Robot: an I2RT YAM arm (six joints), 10 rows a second.
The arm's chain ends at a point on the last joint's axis. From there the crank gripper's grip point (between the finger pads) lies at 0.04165 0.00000 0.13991 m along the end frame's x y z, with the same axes.
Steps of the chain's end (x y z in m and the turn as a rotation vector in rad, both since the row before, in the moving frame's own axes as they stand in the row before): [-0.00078, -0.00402, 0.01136, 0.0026, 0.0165, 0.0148]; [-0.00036, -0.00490, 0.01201, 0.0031, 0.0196, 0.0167]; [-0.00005, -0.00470, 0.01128, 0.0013, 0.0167, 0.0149]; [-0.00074, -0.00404, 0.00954, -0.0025, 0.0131, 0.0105]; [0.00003, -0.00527, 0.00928, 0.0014, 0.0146, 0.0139]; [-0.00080, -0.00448, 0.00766, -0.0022, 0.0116, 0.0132]
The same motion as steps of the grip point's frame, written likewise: [0.00152, -0.00375, 0.01065, 0.0026, 0.0165, 0.0148]; [0.00237, -0.00461, 0.01117, 0.0031, 0.0196, 0.0167]; [0.00228, -0.00424, 0.01057, 0.0013, 0.0167, 0.0149]; [0.00109, -0.00324, 0.00898, -0.0025, 0.0131, 0.0105]; [0.00207, -0.00487, 0.00866, 0.0014, 0.0146, 0.0139]; [0.00081, -0.00361, 0.00717, -0.0022, 0.0116, 0.0132]
